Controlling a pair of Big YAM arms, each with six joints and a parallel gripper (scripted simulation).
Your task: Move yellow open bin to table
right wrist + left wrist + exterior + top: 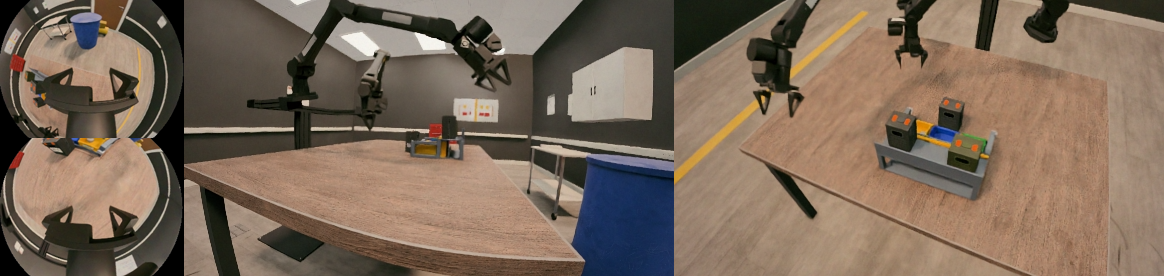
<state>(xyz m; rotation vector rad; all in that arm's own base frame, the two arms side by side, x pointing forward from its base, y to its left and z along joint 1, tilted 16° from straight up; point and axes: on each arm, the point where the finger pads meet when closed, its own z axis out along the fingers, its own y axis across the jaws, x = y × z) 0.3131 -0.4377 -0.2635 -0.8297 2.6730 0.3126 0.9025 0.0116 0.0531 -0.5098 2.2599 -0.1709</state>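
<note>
Right now the yellow open bin is 28 cm ahead of my left hand, 17 cm to the left of it and 10 cm below it. From my left hand the other things lie so: grey shelf: 30 cm ahead, 28 cm to the left, 7 cm below; then dark lidded bin: 26 cm to the left, 14 cm ahead, 8 cm below.
</note>
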